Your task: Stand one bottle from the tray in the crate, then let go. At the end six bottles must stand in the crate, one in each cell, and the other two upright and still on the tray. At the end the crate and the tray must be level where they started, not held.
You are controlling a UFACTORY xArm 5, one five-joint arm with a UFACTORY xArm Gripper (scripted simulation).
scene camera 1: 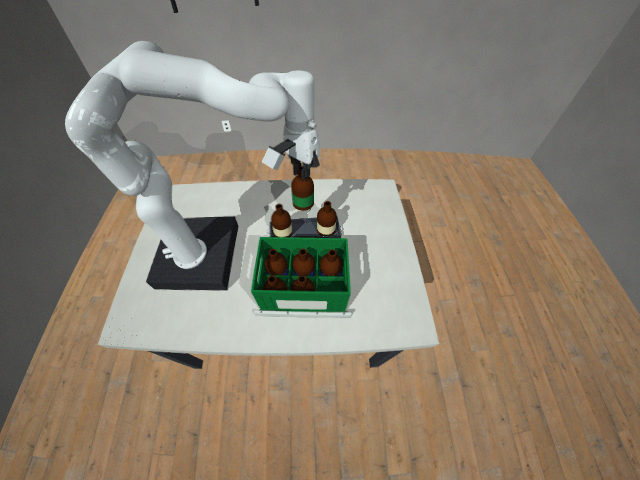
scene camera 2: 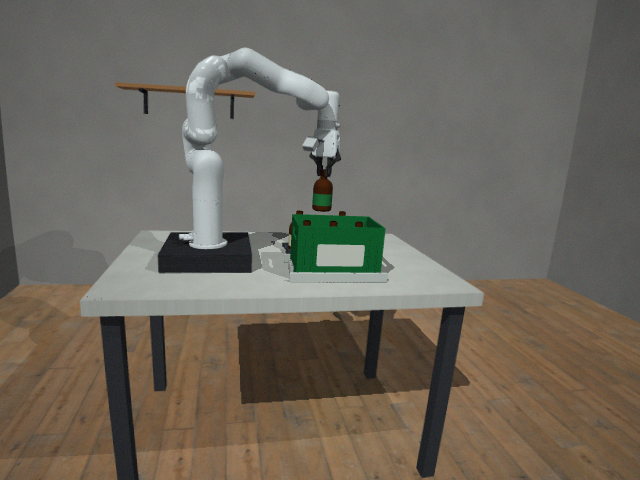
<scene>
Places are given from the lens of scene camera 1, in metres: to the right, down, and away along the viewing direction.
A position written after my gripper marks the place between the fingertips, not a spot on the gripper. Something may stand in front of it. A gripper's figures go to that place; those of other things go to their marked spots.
my gripper (scene camera 1: 301, 175): -0.06, -0.20, 0.78
green crate (scene camera 1: 322, 299): 0.01, 0.17, 0.72
</scene>
